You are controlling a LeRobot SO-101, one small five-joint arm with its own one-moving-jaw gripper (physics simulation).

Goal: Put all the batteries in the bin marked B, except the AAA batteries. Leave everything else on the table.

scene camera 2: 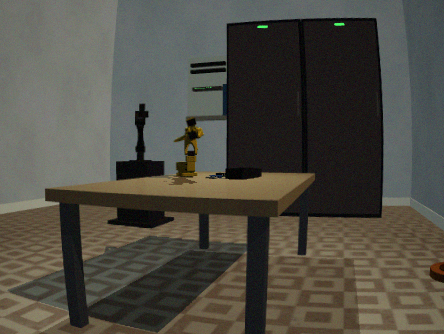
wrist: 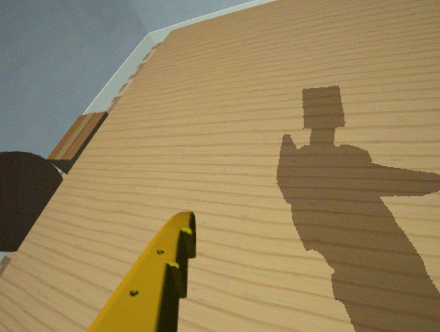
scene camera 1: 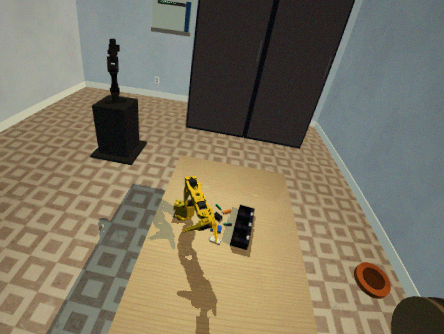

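Where they show: hand at its tool point: [scene camera 2: 198, 136] [wrist: 194, 228] [scene camera 1: 215, 241]; arm's base at its link origin: [scene camera 2: 190, 176] [scene camera 1: 187, 214].
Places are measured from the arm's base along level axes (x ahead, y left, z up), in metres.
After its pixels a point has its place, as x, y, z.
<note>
My gripper [scene camera 1: 201, 236] is wide open and empty, above the table. In the wrist view one notched yellow jaw [wrist: 165, 270] {0.145, -0.266, 0.199} shows over bare wood. A green cylinder [scene camera 1: 218, 207] {0.157, 0.081, 0.006}, an orange one [scene camera 1: 227, 211] {0.208, 0.058, 0.011} and another green one [scene camera 1: 227, 224] {0.214, -0.029, 0.006} lie between the arm and the bins. A small black thing [scene camera 1: 218, 216] {0.162, 0.005, 0.017}, a blue block [scene camera 1: 219, 229] {0.176, -0.073, 0.010} and a whitish thing [scene camera 1: 215, 241] lie near them; the arm partly covers this group. Which cylinders are AAA cannot be told. The black row of bins [scene camera 1: 242, 227] {0.293, -0.031, 0.005} [scene camera 2: 243, 173] {0.318, -0.149, 0.026} has small white labels, too small to read.
The wooden table [scene camera 1: 250, 295] {0.333, -0.382, 0.000} [scene camera 2: 160, 197] {0.285, -0.915, -0.005} carries the yellow arm [scene camera 1: 200, 202] {0.066, -0.136, 0.236} [scene camera 2: 190, 150] {0.016, -0.040, 0.126}. The arm's shadow [wrist: 330, 185] {0.139, -0.410, 0.000} falls across the wood. A dark cabinet [scene camera 1: 225, 65] [scene camera 2: 265, 110] and a black pedestal [scene camera 1: 117, 122] with a dark arm [scene camera 1: 114, 70] stand beyond the table.
</note>
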